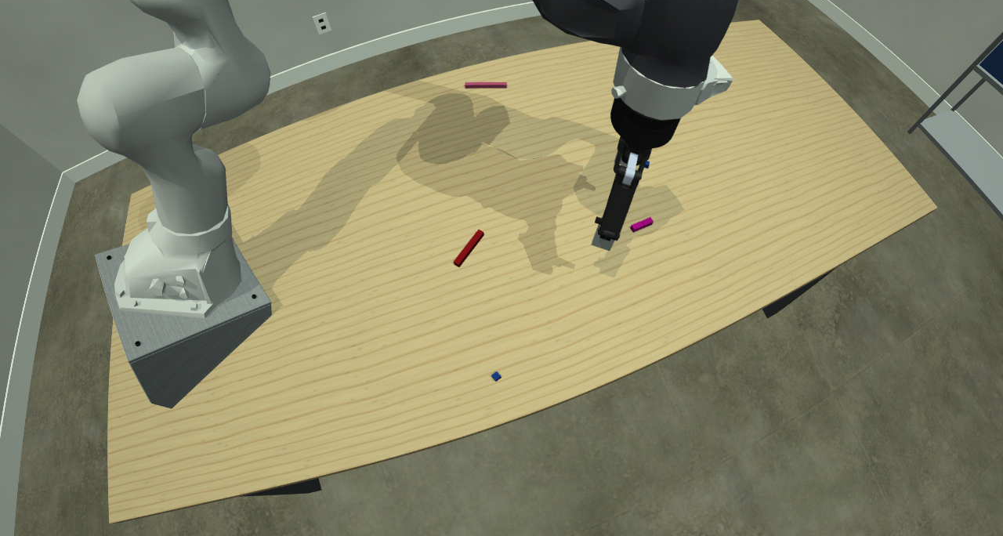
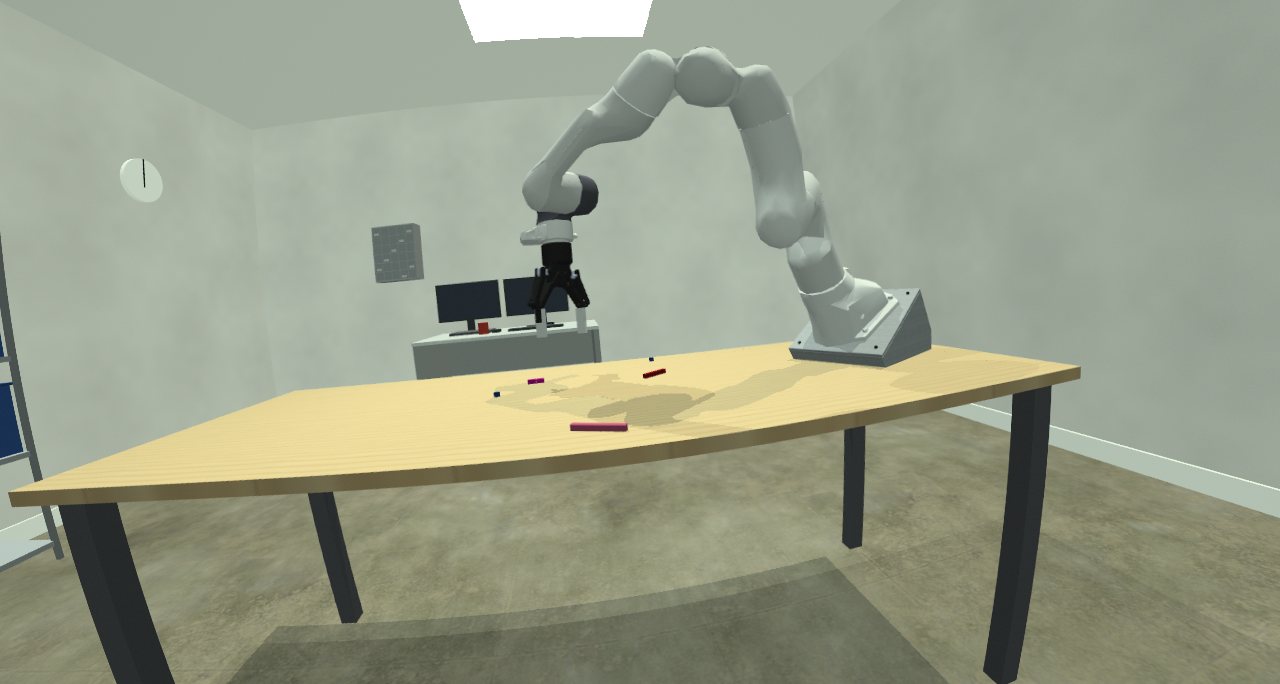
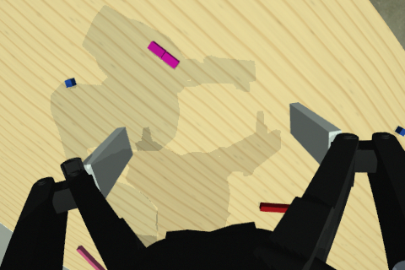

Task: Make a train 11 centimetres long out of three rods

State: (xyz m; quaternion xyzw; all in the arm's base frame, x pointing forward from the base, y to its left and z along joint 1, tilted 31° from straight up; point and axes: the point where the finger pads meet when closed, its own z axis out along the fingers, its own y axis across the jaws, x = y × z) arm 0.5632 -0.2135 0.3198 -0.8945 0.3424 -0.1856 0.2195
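The red rod lies 210 mm behind my hand, 120 mm below it and 60 mm to the left of it. Also, from my hand: pink rod 430 mm to the left, 120 mm below, 60 mm behind.
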